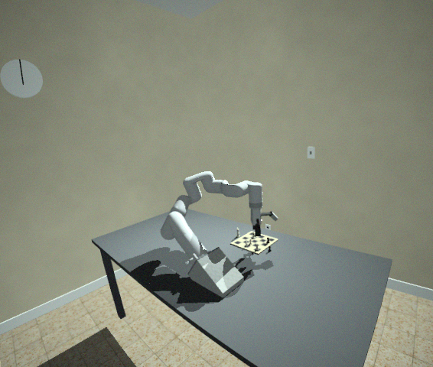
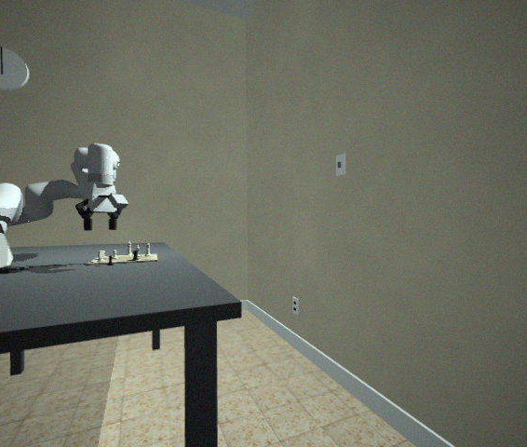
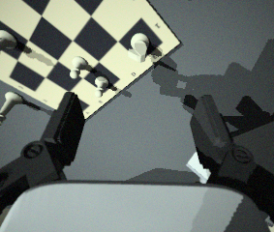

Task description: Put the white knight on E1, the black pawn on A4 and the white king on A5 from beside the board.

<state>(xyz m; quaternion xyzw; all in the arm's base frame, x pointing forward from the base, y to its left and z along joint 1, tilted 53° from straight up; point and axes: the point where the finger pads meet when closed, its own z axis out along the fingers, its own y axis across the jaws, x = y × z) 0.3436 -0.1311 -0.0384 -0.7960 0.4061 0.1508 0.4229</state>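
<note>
Right now the black pawn is 30 mm ahead of my hand, 70 mm to the right of it and 110 mm below it. The rest, counted from my hand: white king 100 mm ahead, 210 mm to the left, 90 mm below; then white knight 100 mm below; then chessboard 80 mm ahead, 70 mm to the left, 120 mm below.
</note>
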